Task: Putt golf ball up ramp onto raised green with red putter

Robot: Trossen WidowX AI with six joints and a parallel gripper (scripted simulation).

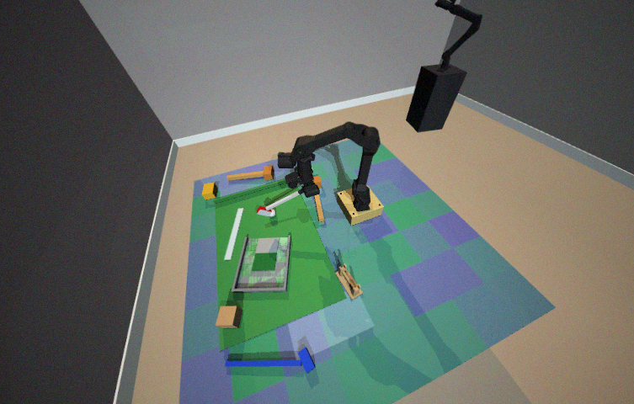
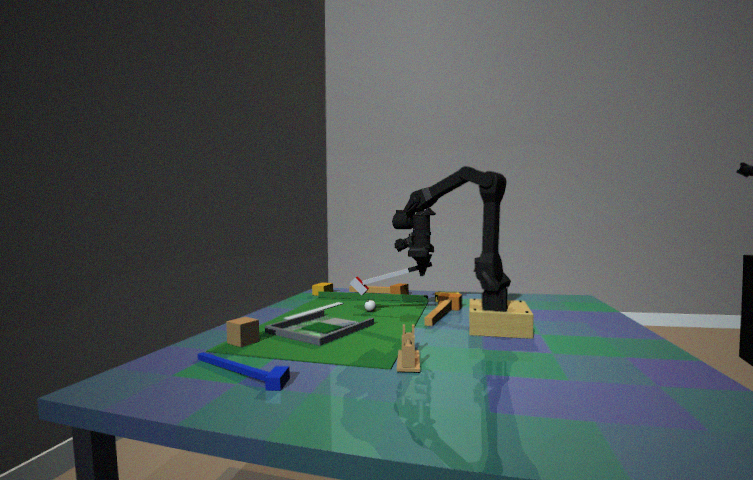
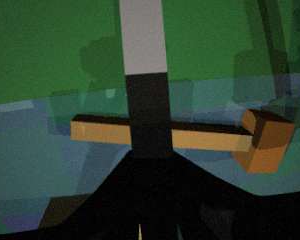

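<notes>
My gripper tip is now 11 cm short of the red putter, 2 cm to the right of it and 1 cm above it. The rest, counted from my gripper tip: white bar (39 cm ahead, 14 cm below, 5 cm to the left); dark green rail (30 cm ahead, 22 cm to the right, 13 cm below); white golf ball (20 cm ahead, 12 cm below, 1 cm to the right).
</notes>
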